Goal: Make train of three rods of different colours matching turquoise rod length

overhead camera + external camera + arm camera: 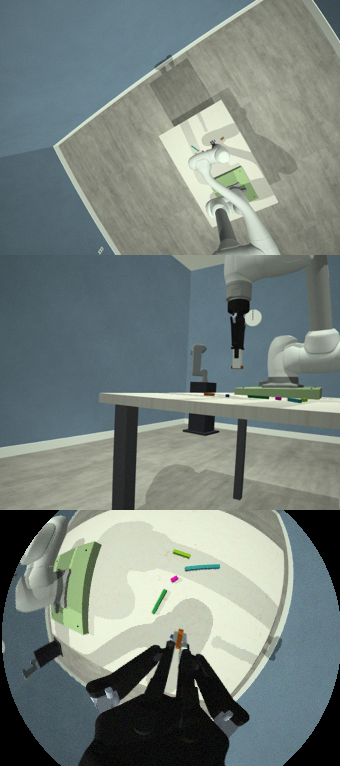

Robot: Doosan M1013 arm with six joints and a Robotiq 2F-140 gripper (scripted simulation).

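Right now my hand is 13 cm above the small blue rod, 4 cm to the left of it and 1 cm past it. From my hand the other things lie so: green rod 13 cm below, 9 cm behind, 5 cm to the left; magenta rod 13 cm below, 12 cm to the left, 7 cm behind; turquoise rod 19 cm to the left, 13 cm below, 1 cm behind.
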